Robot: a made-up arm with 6 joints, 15 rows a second.
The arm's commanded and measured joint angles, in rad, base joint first. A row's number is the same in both.
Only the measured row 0 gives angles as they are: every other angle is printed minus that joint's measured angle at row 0.
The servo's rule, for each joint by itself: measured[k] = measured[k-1] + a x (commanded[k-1-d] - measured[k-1]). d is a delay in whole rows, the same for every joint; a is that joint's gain. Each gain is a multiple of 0.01, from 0.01 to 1. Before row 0 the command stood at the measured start. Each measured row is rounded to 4 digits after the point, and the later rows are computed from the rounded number. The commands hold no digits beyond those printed.
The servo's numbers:
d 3
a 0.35 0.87 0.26 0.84 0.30 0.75
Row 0, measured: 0.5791, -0.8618, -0.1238, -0.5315, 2.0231, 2.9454
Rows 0 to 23, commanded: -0.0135, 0.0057, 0.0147, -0.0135, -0.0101, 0.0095; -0.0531, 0.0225, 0.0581, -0.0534, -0.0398, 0.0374; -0.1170, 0.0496, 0.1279, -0.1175, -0.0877, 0.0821; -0.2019, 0.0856, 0.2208, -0.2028, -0.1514, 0.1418; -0.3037, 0.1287, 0.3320, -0.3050, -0.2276, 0.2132; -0.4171, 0.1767, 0.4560, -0.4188, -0.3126, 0.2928; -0.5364, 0.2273, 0.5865, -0.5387, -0.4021, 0.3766; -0.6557, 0.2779, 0.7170, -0.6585, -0.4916, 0.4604; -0.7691, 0.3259, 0.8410, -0.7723, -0.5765, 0.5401; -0.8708, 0.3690, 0.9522, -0.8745, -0.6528, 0.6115; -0.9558, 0.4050, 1.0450, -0.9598, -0.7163, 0.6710; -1.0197, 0.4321, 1.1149, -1.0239, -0.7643, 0.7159; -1.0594, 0.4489, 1.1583, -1.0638, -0.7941, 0.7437; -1.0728, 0.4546, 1.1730, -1.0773, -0.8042, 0.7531; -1.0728, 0.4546, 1.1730, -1.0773, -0.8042, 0.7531; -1.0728, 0.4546, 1.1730, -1.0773, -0.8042, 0.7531; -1.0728, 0.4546, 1.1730, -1.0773, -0.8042, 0.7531; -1.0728, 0.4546, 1.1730, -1.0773, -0.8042, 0.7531; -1.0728, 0.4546, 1.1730, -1.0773, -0.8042, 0.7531; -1.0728, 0.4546, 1.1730, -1.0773, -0.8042, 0.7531; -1.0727, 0.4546, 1.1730, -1.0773, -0.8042, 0.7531; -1.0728, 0.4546, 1.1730, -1.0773, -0.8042, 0.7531; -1.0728, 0.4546, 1.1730, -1.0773, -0.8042, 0.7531; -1.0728, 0.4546, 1.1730, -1.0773, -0.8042, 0.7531
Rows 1 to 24, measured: 0.0000, 0.0000, 0.0000, 0.0000, 0.0000, 0.0000; 0.0000, 0.0000, 0.0000, 0.0000, 0.0000, 0.0000; 0.0000, 0.0000, 0.0000, 0.0000, 0.0000, 0.0000; -0.0047, 0.0050, 0.0038, -0.0113, -0.0030, 0.0071; -0.0216, 0.0202, 0.0179, -0.0467, -0.0140, 0.0298; -0.0550, 0.0458, 0.0465, -0.1062, -0.0361, 0.0690; -0.1064, 0.0804, 0.0918, -0.1873, -0.0707, 0.1236; -0.1755, 0.1224, 0.1543, -0.2862, -0.1178, 0.1908; -0.2601, 0.1696, 0.2327, -0.3976, -0.1762, 0.2673; -0.3568, 0.2198, 0.3247, -0.5161, -0.2440, 0.3493; -0.4614, 0.2703, 0.4267, -0.6357, -0.3183, 0.4326; -0.5691, 0.3187, 0.5344, -0.7504, -0.3958, 0.5132; -0.6747, 0.3625, 0.6430, -0.8546, -0.4729, 0.5869; -0.7731, 0.3995, 0.7475, -0.9430, -0.5459, 0.6500; -0.8594, 0.4279, 0.8430, -1.0110, -0.6114, 0.6994; -0.9294, 0.4462, 0.9250, -1.0554, -0.6662, 0.7326; -0.9796, 0.4535, 0.9895, -1.0738, -0.7076, 0.7480; -1.0122, 0.4545, 1.0372, -1.0767, -0.7366, 0.7518; -1.0334, 0.4546, 1.0725, -1.0772, -0.7569, 0.7528; -1.0472, 0.4546, 1.0986, -1.0773, -0.7711, 0.7530; -1.0562, 0.4546, 1.1179, -1.0773, -0.7810, 0.7531; -1.0620, 0.4546, 1.1322, -1.0773, -0.7880, 0.7531; -1.0658, 0.4546, 1.1428, -1.0773, -0.7929, 0.7531; -1.0682, 0.4546, 1.1507, -1.0773, -0.7963, 0.7531
